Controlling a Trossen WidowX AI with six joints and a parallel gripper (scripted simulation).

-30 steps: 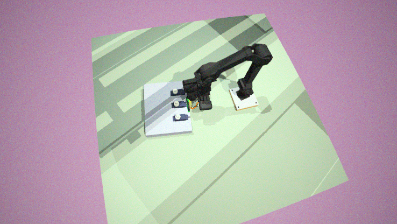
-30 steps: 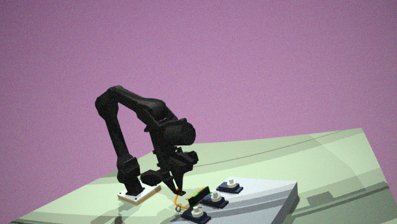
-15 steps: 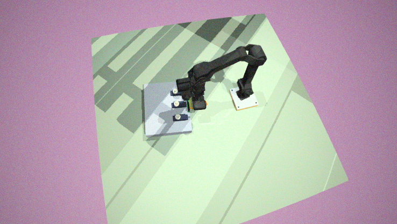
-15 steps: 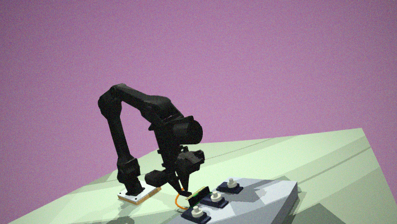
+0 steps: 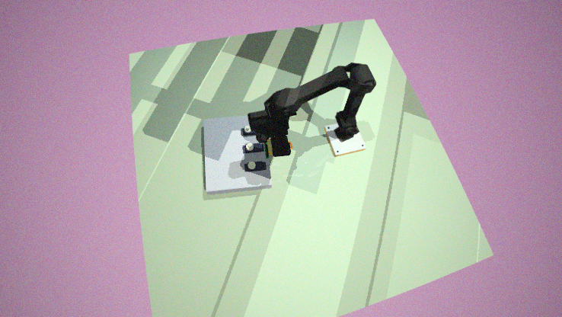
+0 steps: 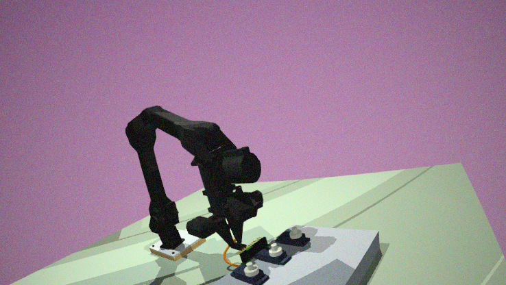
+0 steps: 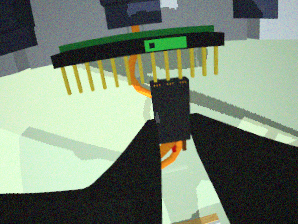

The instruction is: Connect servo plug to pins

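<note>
Now: the green band 40 mm ahead of my gripper tip and 10 mm to the right of it. From my gripper tip the other things lie so: black pin header 40 mm ahead, 10 mm below; grey printed holder 190 mm ahead, 50 mm to the right, 50 mm below.
</note>
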